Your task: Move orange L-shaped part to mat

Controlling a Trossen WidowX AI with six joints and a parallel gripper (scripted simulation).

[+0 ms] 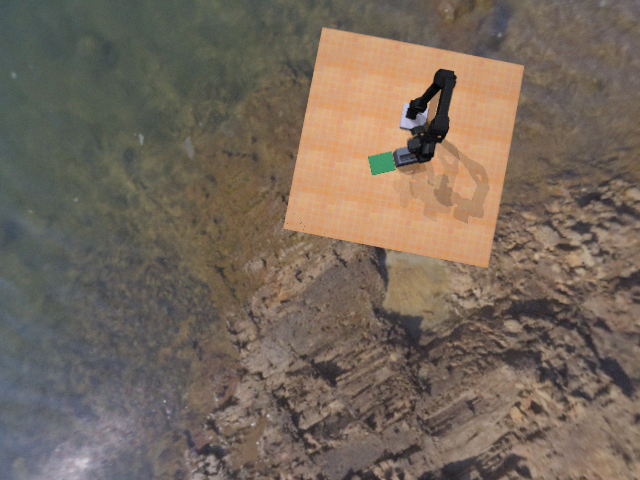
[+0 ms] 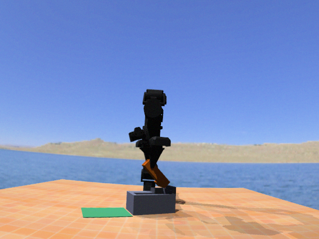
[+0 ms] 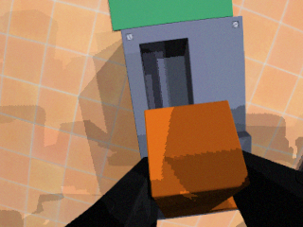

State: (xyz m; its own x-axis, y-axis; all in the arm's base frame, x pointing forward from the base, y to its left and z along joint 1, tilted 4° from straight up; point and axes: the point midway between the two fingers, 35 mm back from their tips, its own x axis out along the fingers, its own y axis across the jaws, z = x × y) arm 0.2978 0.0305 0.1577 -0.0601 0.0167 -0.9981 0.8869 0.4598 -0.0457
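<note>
The green mat is 50 mm ahead of my gripper tip, 130 mm to the right of it and 170 mm below it. From my gripper tip the other things lie so: orange L-shaped part: 30 mm behind, 20 mm to the left, 30 mm below.
</note>
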